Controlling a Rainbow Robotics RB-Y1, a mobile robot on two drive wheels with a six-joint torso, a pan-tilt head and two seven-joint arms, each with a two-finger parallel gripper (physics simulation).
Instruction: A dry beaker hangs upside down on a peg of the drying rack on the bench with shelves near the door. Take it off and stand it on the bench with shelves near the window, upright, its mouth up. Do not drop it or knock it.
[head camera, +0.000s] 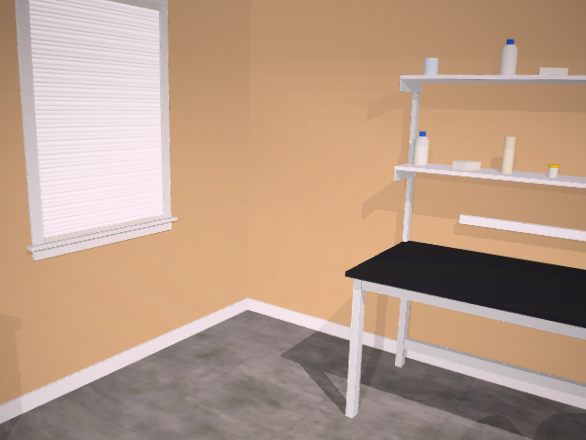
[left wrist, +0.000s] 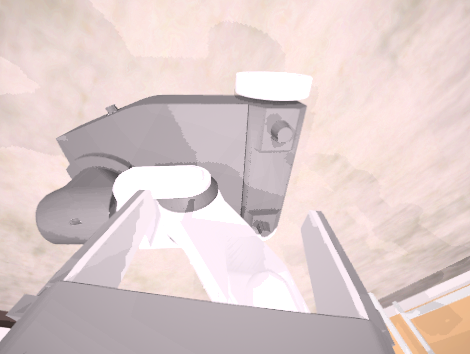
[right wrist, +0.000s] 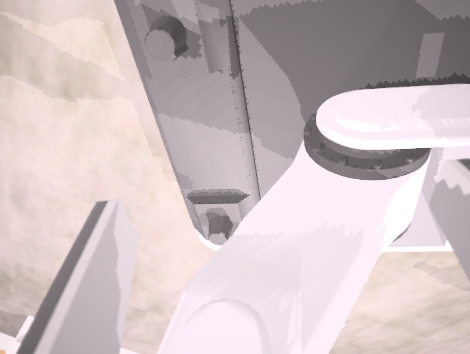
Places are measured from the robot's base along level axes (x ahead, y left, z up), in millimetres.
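Pixels of known places: left gripper, fingertip midpoint: (left wrist: 228, 210); right gripper, fingertip midpoint: (right wrist: 281, 201).
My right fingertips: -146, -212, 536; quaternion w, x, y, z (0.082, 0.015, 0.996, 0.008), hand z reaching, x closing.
Note:
Behind a point stands the place of what it marks, as x, y, z.
In the head view a bench with a black top (head camera: 444, 272) {2140, -828, 763} and white shelves (head camera: 457, 170) {2364, -927, 1220} stands at the right, against the orange wall, near the window with a white blind (head camera: 117, 118) {2667, 816, 1423} at the left. My left gripper (left wrist: 228, 210) {-152, 237, 537} is open and empty in the left wrist view, pointing at my own arm and body. My right gripper (right wrist: 281, 201) {-146, -212, 536} is open and empty in the right wrist view; only its left finger shows. Neither gripper is in the head view.
The shelves carry a white bottle with a blue cap (head camera: 421, 149) {2552, -793, 1305}, a flat pale box (head camera: 466, 165) {2372, -974, 1245}, a small white cylinder (head camera: 431, 65) {2497, -797, 1729} and another bottle (head camera: 507, 57) {2339, -1116, 1768}. The room corner (head camera: 248, 301) {3537, 146, 68} lies between window and bench, with grey floor in front.

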